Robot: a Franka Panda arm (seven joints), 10 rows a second.
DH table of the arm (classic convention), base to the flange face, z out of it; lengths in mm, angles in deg. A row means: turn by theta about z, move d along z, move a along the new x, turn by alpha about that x. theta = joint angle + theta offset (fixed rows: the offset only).
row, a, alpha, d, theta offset
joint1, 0, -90, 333, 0
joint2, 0, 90, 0, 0
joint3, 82.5, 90, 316, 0
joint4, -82.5, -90, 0, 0
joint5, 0, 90, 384, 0
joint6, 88, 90, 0, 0
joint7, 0, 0, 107, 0
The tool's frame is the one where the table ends.
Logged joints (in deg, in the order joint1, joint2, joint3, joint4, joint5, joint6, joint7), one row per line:
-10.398 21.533 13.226 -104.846 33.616 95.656 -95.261
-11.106 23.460 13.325 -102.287 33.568 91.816 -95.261
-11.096 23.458 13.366 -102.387 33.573 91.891 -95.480
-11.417 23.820 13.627 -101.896 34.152 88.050 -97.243
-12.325 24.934 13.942 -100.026 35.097 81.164 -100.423
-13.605 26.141 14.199 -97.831 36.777 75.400 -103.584
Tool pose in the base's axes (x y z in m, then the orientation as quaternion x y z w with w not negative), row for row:
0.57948 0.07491 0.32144 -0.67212 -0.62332 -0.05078 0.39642
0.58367 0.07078 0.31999 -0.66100 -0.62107 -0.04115 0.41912
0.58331 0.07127 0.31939 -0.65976 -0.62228 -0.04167 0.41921
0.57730 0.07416 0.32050 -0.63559 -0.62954 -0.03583 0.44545
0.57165 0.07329 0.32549 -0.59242 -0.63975 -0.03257 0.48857
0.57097 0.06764 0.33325 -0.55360 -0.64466 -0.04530 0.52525
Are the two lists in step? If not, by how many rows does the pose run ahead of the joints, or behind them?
They are in step.
